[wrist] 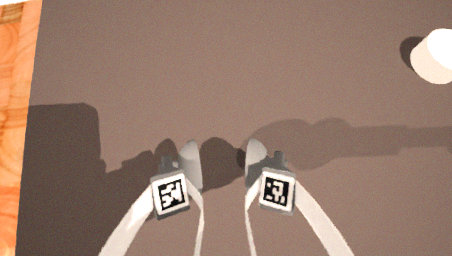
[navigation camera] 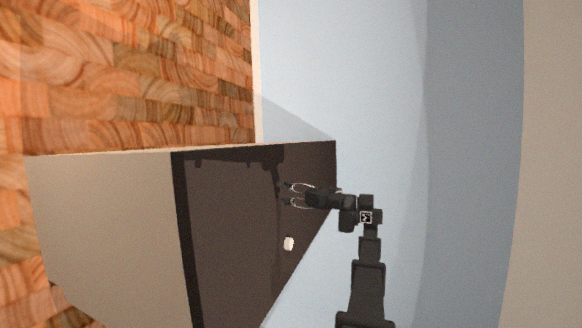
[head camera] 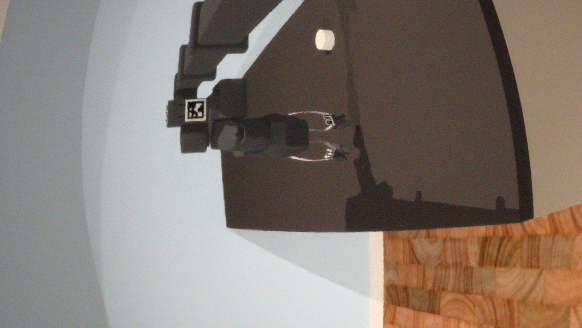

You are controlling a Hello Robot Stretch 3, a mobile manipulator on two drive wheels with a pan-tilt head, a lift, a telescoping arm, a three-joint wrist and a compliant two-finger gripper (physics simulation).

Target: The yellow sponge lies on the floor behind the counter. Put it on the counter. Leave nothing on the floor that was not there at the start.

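Frame: origin at the robot's base, x right, y ahead, z up, level; centimetres.
Where they show: gripper, fingertip midpoint: point(navigation camera: 283, 192) point(head camera: 346, 137).
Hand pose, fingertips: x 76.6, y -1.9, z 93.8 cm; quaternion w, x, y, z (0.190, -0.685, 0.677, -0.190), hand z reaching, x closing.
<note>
After its pixels a point has its place.
The counter point(head camera: 425, 100) @[x 53.6, y -6.8, z 91.1 cm] point(navigation camera: 225, 225) @[x 46.3, y -7.6, z 91.1 cm] point(wrist: 200, 60) has a dark brown top and a beige side. My gripper point(head camera: 344, 136) @[x 76.6, y -1.9, z 93.7 cm] point(navigation camera: 287, 193) @[x 76.6, y -1.9, z 93.7 cm] point(wrist: 223, 158) @[x 76.6, y -1.9, z 93.7 cm] is over the counter top, with its fingers apart and nothing between them. In the wrist view bare counter top and shadows show beyond the fingertips. The yellow sponge does not show in the head, navigation or wrist view. The floor directly behind the counter is hidden in these views.
A white cylinder point(head camera: 325, 40) @[x 84.4, y -23.5, z 93.3 cm] point(navigation camera: 288, 244) @[x 84.4, y -23.9, z 93.1 cm] point(wrist: 435, 60) stands on the counter top, to the right of the fingers in the wrist view. A light blue wall point(head camera: 165, 250) @[x 213.5, y 48.3, z 125.4 cm] point(navigation camera: 350, 75) @[x 206.2, y 97.7, z 105.7 cm] rises beyond the counter. Wooden floor point(head camera: 475, 255) @[x 124.8, y 48.4, z 0.1 cm] point(navigation camera: 125, 100) @[x 71.9, y 43.3, z 0.1 cm] point(wrist: 12, 100) lies past the counter's end.
</note>
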